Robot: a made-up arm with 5 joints.
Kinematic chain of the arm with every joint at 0, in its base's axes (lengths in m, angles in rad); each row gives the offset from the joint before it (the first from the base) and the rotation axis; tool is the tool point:
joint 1: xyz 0 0 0.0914 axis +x
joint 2: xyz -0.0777 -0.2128 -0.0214 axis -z
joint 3: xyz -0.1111 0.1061 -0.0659 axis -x
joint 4: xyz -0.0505 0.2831 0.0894 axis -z
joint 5: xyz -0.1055 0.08 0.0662 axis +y
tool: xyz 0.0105 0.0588 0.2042
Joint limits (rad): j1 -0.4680..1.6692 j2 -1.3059..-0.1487 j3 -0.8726..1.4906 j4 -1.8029..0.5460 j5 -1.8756..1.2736
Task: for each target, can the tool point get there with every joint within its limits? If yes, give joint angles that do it. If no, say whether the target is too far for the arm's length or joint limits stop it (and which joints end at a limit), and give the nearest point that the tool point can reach.
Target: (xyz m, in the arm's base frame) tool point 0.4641 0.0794 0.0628
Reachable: no: joint limits stop it (at a limit: joint 1, joint 2, joint 4, joint 5) | nearest point -0.1482 0.2539 0.1741 | short by 0.646 m
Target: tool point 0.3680 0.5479 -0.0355
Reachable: no: joint limits stop it (at a limit: joint 2, joint 3, joint 4, joint 5) | nearest point -0.1380 0.4289 -0.0079 | short by 0.521 m
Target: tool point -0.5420 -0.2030 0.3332
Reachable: yes | joints 0.5948 -0.8238 -0.1717 -0.1114 0.4552
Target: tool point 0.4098 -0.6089 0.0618
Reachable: no: joint limits stop it (at a limit: joint 2, joint 3, joint 4) | nearest point -0.0266 -0.5012 0.0670 | short by 0.449 m
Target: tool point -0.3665 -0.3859 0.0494
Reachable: yes | joints 1.4473 -0.7991 -0.6593 -0.1760 1.0226
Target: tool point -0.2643 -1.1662 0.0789
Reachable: no: too far | nearest point -0.3077 -0.7189 0.0837 | short by 0.449 m
